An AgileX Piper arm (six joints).
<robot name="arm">
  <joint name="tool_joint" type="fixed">
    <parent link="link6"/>
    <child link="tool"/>
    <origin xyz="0 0 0"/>
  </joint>
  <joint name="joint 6" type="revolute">
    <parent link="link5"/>
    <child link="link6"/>
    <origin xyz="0 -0.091 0" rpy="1.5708 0 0"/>
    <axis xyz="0 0 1"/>
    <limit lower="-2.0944" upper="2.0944"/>
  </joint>
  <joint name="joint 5" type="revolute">
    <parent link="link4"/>
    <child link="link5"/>
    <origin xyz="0 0 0" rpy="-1.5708 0 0"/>
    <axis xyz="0 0 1"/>
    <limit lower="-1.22" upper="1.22"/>
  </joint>
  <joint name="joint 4" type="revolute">
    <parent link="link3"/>
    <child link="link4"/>
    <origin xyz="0.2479 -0.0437 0" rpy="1.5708 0 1.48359"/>
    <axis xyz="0 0 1"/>
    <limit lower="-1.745" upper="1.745"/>
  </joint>
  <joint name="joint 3" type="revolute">
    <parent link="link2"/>
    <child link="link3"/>
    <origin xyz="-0.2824 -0.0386 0"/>
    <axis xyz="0 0 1"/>
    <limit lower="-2.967" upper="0"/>
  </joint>
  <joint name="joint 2" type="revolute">
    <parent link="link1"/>
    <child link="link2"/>
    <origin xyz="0 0 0" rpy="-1.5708 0 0"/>
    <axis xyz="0 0 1"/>
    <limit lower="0" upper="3.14"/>
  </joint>
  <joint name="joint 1" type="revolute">
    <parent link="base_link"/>
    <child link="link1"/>
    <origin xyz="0 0 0.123"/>
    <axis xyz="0 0 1"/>
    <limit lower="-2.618" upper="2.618"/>
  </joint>
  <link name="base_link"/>
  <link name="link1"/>
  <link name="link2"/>
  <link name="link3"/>
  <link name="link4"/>
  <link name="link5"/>
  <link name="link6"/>
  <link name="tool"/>
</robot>
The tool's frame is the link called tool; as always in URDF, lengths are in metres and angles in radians.
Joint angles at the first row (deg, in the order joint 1, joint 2, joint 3, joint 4, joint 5, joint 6):
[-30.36, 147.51, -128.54, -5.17, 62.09, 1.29]
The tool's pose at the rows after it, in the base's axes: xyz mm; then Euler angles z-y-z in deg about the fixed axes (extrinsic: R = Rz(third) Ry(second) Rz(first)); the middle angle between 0 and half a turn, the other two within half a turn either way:
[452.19 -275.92 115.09 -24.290 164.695 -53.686]
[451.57 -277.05 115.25 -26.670 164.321 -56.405]
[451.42 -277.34 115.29 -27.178 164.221 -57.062]
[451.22 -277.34 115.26 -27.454 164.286 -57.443]
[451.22 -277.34 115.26 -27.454 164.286 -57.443]
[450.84 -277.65 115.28 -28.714 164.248 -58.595]
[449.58 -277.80 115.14 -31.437 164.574 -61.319]
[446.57 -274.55 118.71 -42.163 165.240 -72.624]
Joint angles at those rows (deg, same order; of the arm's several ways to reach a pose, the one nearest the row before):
[-30.36, 147.51, -128.54, -6.79, 62.09, 1.48]
[-30.36, 147.51, -128.54, -7.72, 62.09, 2.15]
[-30.36, 147.51, -128.55, -7.95, 62.09, 2.39]
[-30.36, 147.51, -128.54, -8.01, 62.19, 2.51]
[-30.36, 147.51, -128.54, -8.01, 62.19, 2.51]
[-30.36, 147.51, -128.54, -8.34, 62.32, 2.51]
[-30.36, 147.51, -128.54, -8.83, 62.99, 2.64]
[-29.86, 147.08, -128.54, -10.92, 65.90, 4.15]

